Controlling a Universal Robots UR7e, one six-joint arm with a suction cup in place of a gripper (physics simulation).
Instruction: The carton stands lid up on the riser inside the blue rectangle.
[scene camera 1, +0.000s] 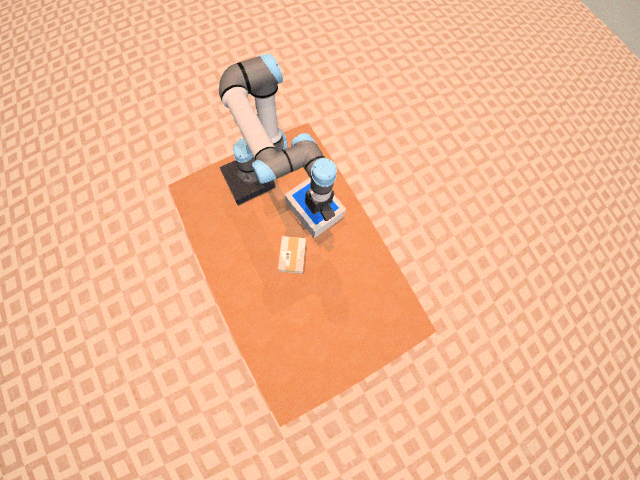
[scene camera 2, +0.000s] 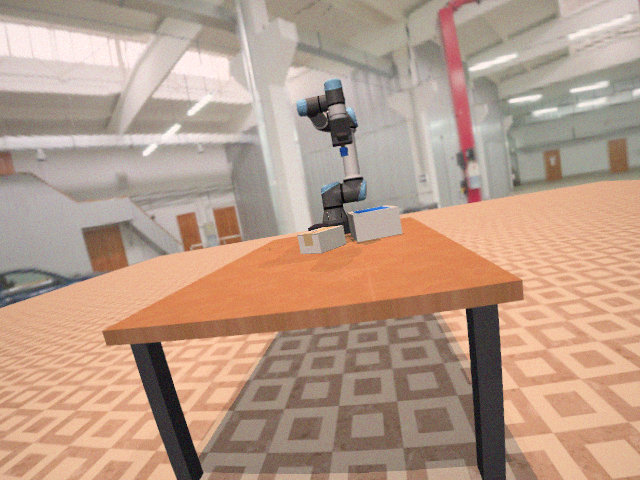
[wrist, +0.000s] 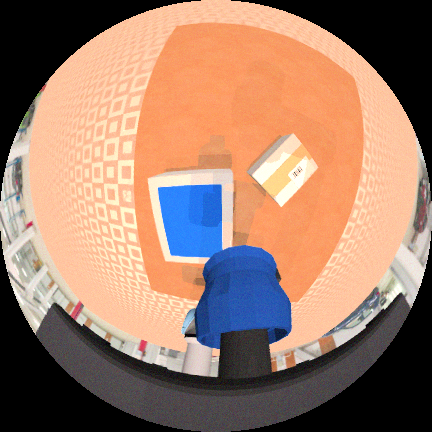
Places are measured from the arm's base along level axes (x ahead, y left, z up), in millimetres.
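Where they show: hand, tool point: (scene camera 2: 344, 155) (wrist: 239, 275); arm's base, link origin: (scene camera 1: 250, 171) (scene camera 2: 335, 222).
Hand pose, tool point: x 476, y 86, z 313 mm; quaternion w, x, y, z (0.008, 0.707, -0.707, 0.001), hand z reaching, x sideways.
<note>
Each offset is from my tool point to the centre of the thing. "*": to the spot under its first point. Level surfaces: height alone.
The carton @(37 mm ahead, 158 mm right, 333 mm down) (scene camera 1: 292, 254) (scene camera 2: 322, 240) (wrist: 283, 170) lies on the table beside the riser, apart from it, with its taped and labelled face up. The riser @(109 mm back, 83 mm left, 314 mm down) (scene camera 1: 315, 230) (scene camera 2: 378, 226) (wrist: 227, 200) is a light grey block with the blue rectangle @(* 171 mm back, 42 mm left, 254 mm down) (scene camera 1: 301, 196) (scene camera 2: 373, 209) (wrist: 187, 220) on its top, and no carton stands on it. My gripper, a blue suction cup (scene camera 2: 343, 151) (wrist: 242, 257), hangs high above the riser in scene camera 2, with no carton on it. In scene camera 1 the cup is hidden under the wrist.
The orange-brown table @(374 mm down) (scene camera 1: 341, 320) (scene camera 2: 330, 289) (wrist: 210, 90) carries everything. The arm's dark base plate (scene camera 1: 242, 192) stands near the riser at the table's back end. The arm's wrist hides part of the blue rectangle in scene camera 1.
</note>
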